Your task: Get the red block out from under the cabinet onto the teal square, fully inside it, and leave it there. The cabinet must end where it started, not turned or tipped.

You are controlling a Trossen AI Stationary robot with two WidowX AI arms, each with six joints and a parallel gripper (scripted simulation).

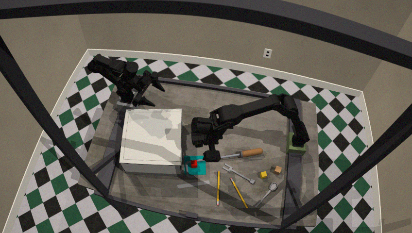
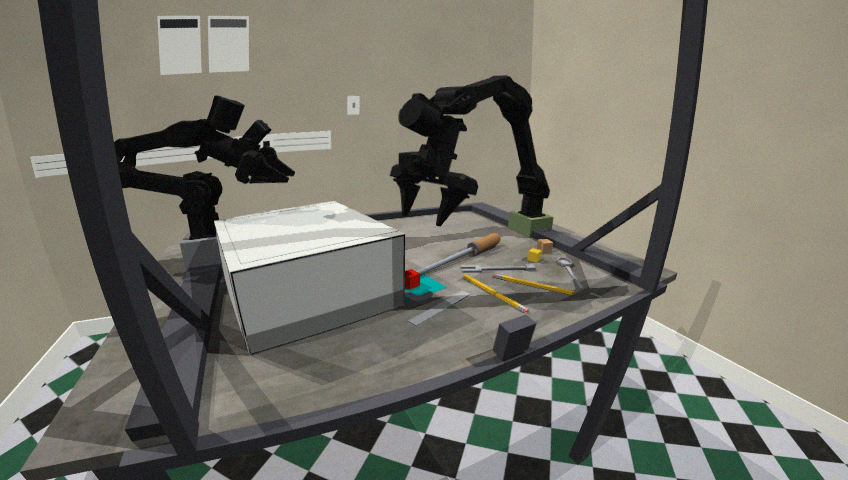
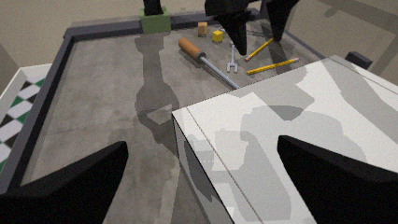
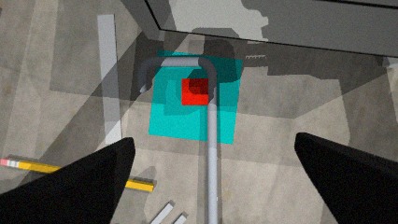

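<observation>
The red block lies 3 cm behind my right hand, 4 cm to the left of it and 14 cm below it. From my right hand the other things lie so: grey strip (13 cm behind, 1 cm to the left, 16 cm below); teal square (3 cm behind, 4 cm to the left, 16 cm below); forked wrench (2 cm behind, 18 cm to the right, 15 cm below).
</observation>
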